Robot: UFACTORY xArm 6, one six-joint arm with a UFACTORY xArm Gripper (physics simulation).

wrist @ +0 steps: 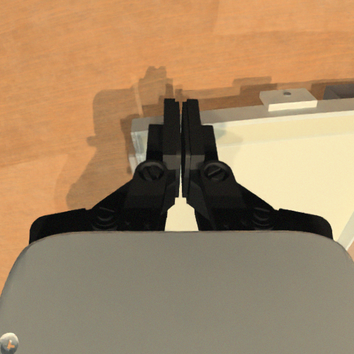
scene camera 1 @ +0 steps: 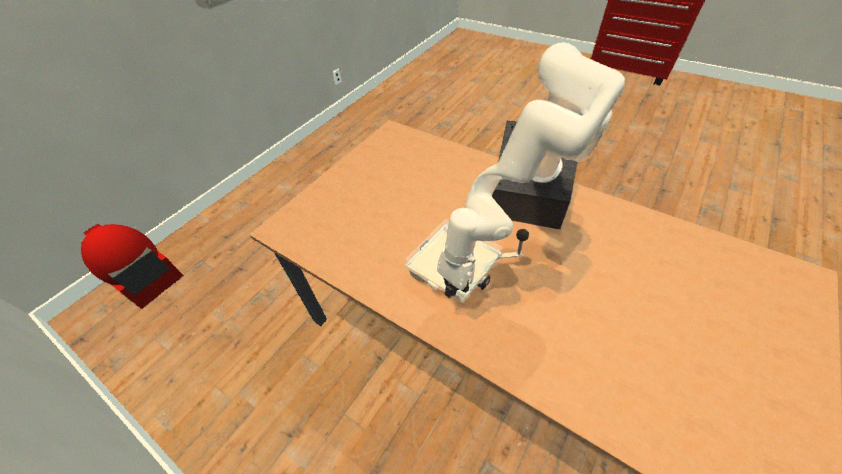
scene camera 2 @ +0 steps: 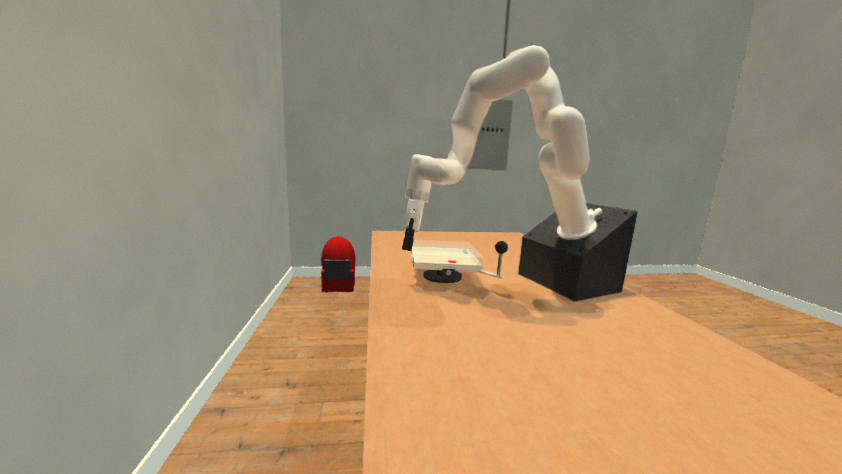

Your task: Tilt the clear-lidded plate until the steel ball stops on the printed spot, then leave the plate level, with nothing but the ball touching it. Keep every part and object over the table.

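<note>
The cream plate (scene camera 1: 424,264) (scene camera 2: 433,259) (wrist: 290,175) has a clear lid and stands on a round black base (scene camera 2: 441,276). In scene camera 2 it looks slightly lower on the side toward the robot's base. The red printed spot (scene camera 2: 451,261) shows there; the arm hides it in scene camera 1. The steel ball (scene camera 2: 466,252) shows faintly near the plate's far corner on the robot's side. My gripper (scene camera 1: 451,290) (scene camera 2: 407,249) (wrist: 179,121) is shut and empty, fingers down, at the plate's outer corner, away from the robot's base. Whether the tips touch it I cannot tell.
A thin arm from the plate carries an upright rod with a black ball knob (scene camera 1: 522,234) (scene camera 2: 501,247). The robot's black pedestal (scene camera 1: 533,203) (scene camera 2: 550,267) stands beyond it. The table (scene camera 1: 677,329) (scene camera 2: 530,382) has its long edge close beside the plate.
</note>
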